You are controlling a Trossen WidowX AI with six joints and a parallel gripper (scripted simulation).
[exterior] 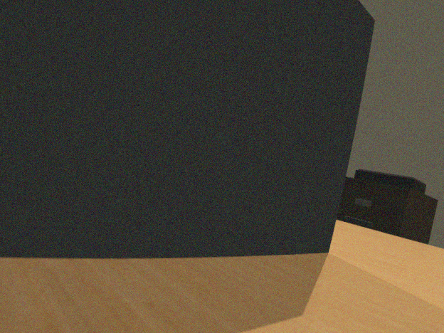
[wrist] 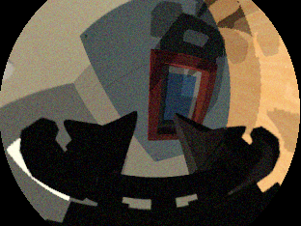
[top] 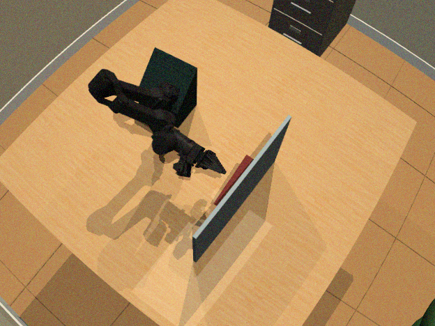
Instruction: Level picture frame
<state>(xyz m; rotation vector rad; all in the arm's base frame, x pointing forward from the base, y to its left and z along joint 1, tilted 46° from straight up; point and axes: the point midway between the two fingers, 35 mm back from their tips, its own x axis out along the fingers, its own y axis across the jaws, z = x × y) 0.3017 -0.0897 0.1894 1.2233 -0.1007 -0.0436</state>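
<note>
Now: gripper tip 5 cm short of the red picture frame, 5 cm above it and 1 cm to the right of it. Round my gripper tip: grey wall panel: 6 cm below, 6 cm ahead.
</note>
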